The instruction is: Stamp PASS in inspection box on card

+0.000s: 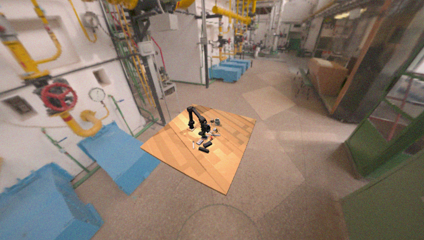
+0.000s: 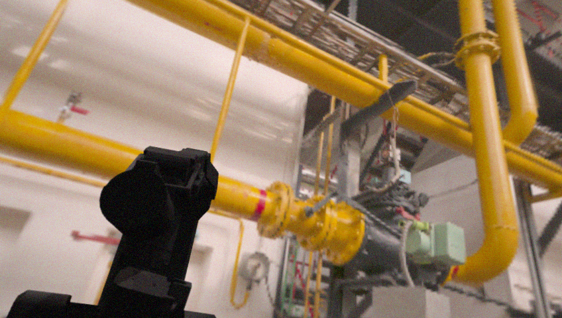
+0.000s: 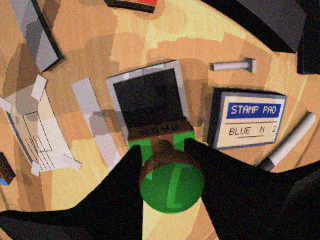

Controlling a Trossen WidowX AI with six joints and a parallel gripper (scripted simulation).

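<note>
Now: the ink pad 60 mm below my gripper tip. Also, from my gripper tip: grey strip (60 mm below, 40 mm to the left, 40 mm behind); then white card (130 mm to the left, 60 mm below, 30 mm behind); then green-knobbed stamp (right at my gripper tip).
</note>
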